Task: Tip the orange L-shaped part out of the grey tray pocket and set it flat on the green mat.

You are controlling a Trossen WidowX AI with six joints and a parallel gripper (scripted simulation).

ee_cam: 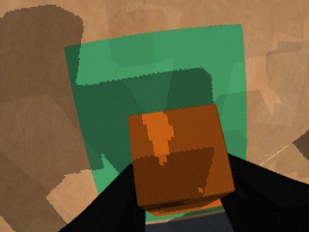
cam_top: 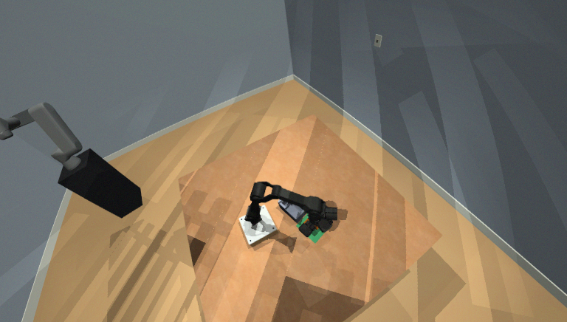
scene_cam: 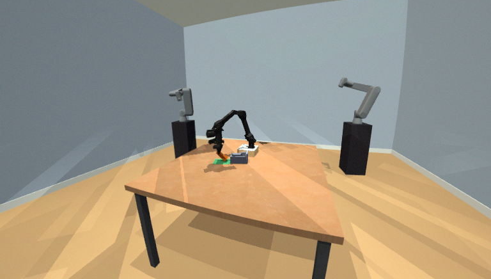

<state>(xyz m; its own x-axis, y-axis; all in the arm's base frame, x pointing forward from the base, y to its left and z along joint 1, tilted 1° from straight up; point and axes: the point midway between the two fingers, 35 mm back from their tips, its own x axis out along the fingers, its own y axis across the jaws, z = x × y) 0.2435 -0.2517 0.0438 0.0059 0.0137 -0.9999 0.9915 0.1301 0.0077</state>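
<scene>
Right now my gripper tip is 3 cm to the right of the orange l-shaped part, 3 cm above it and 2 cm past it. The rest, counted from my gripper tip: green mat (9 cm below, 2 cm to the left).
</scene>
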